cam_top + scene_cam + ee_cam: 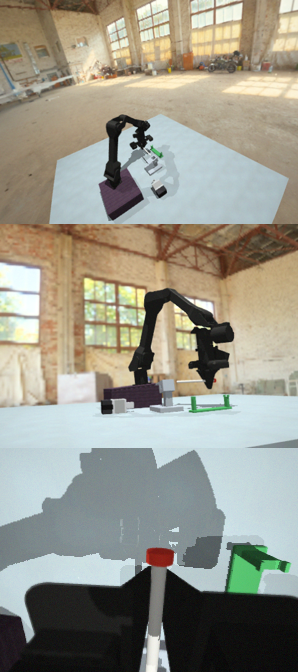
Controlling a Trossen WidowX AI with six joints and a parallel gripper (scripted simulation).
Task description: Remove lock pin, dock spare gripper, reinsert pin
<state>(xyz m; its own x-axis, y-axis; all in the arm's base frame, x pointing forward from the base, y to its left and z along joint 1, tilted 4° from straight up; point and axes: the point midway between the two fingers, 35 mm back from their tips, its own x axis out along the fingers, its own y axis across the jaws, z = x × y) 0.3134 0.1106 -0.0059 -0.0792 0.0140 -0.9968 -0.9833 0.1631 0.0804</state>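
Now: the green rack 9 cm ahead of my gripper tip, 7 cm to the right of it and 4 cm below it. The rest, counted from my gripper tip: grey mount 3 cm behind, 16 cm to the right, 1 cm below; then spare gripper 13 cm behind, 30 cm to the right, 4 cm below.
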